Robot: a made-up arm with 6 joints. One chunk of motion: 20 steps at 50 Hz.
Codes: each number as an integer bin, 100 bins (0 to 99) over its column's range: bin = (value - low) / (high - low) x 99, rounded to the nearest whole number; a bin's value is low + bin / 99 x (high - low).
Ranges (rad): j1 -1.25..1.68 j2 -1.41..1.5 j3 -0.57..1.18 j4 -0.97..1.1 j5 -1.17..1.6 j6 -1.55..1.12
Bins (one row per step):
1: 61 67 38 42 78 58
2: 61 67 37 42 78 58
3: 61 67 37 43 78 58
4: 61 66 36 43 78 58
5: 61 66 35 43 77 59
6: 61 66 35 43 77 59
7: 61 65 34 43 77 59
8: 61 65 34 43 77 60
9: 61 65 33 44 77 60
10: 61 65 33 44 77 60
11: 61 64 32 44 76 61
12: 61 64 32 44 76 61
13: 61 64 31 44 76 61
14: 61 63 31 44 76 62
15: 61 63 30 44 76 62
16: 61 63 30 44 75 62
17: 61 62 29 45 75 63
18: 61 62 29 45 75 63
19: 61 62 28 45 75 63
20: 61 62 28 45 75 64
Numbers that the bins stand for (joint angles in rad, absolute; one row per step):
1: 0.5554 0.5594 0.1017 -0.0918 1.0124 0.0142
2: 0.5554 0.5594 0.0840 -0.0918 1.0124 0.0142
3: 0.5554 0.5594 0.0840 -0.0709 1.0124 0.0142
4: 0.5554 0.5300 0.0664 -0.0709 1.0124 0.0142
5: 0.5554 0.5300 0.0487 -0.0709 0.9844 0.0412
6: 0.5554 0.5300 0.0487 -0.0709 0.9844 0.0412
7: 0.5554 0.5006 0.0310 -0.0709 0.9844 0.0412
8: 0.5554 0.5006 0.0310 -0.0709 0.9844 0.0682
9: 0.5554 0.5006 0.0133 -0.0500 0.9844 0.0682
10: 0.5554 0.5006 0.0133 -0.0500 0.9844 0.0682
11: 0.5554 0.4712 -0.0043 -0.0500 0.9565 0.0952
12: 0.5554 0.4712 -0.0043 -0.0500 0.9565 0.0952
13: 0.5554 0.4712 -0.0220 -0.0500 0.9565 0.0952
14: 0.5554 0.4418 -0.0220 -0.0500 0.9565 0.1221
15: 0.5554 0.4418 -0.0397 -0.0500 0.9565 0.1221
16: 0.5554 0.4418 -0.0397 -0.0500 0.9285 0.1221
17: 0.5554 0.4124 -0.0574 -0.0291 0.9285 0.1491
18: 0.5554 0.4124 -0.0574 -0.0291 0.9285 0.1491
19: 0.5554 0.4124 -0.0751 -0.0291 0.9285 0.1491
20: 0.5554 0.4124 -0.0751 -0.0291 0.9285 0.1761

